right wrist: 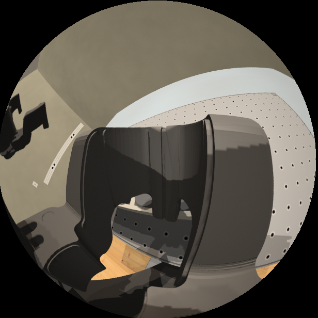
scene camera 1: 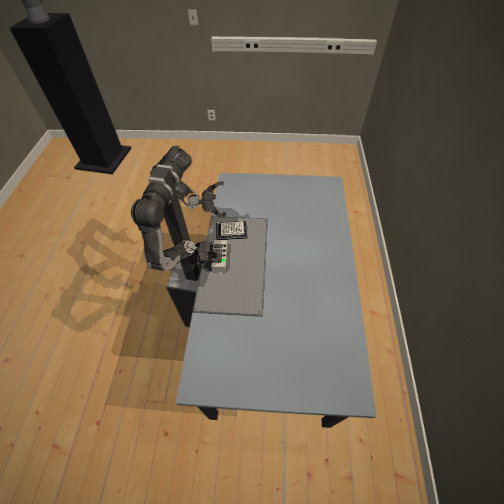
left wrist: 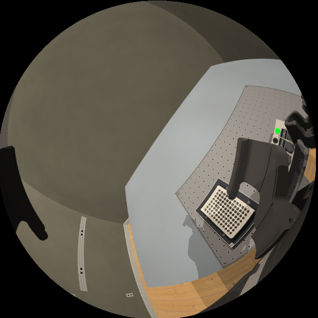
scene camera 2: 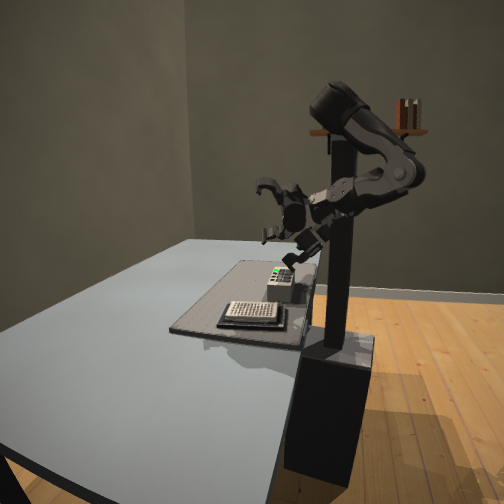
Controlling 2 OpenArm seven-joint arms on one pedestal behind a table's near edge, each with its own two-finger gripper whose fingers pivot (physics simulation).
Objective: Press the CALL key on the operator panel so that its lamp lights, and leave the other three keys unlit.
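The operator panel [scene camera 1: 219, 266] [scene camera 2: 280, 291] is a pale box on the grey perforated board. Its green lamp [scene camera 1: 223, 260] [scene camera 2: 276, 270] [left wrist: 277, 131] is lit, beside the CALL label in the left wrist view. The other three lamps look dark in scene camera 1. My right gripper [scene camera 2: 292, 268] [right wrist: 165, 218] is shut with its fingertips together, low over the key side of the panel. The fingers hide most of the panel in the right wrist view, and I cannot tell whether they touch the CALL key. My left gripper [scene camera 1: 223, 200] [scene camera 2: 261, 217] is open and empty, raised near the board's end.
A pale plate with many holes [scene camera 1: 232, 228] [scene camera 2: 252, 310] [left wrist: 227, 212] sits in a black holder on the perforated board [scene camera 1: 240, 295] [scene camera 2: 200, 320] [left wrist: 220, 145], beside the panel. The board lies at the near edge of the blue-grey table [scene camera 1: 310, 300] [scene camera 2: 125, 390].
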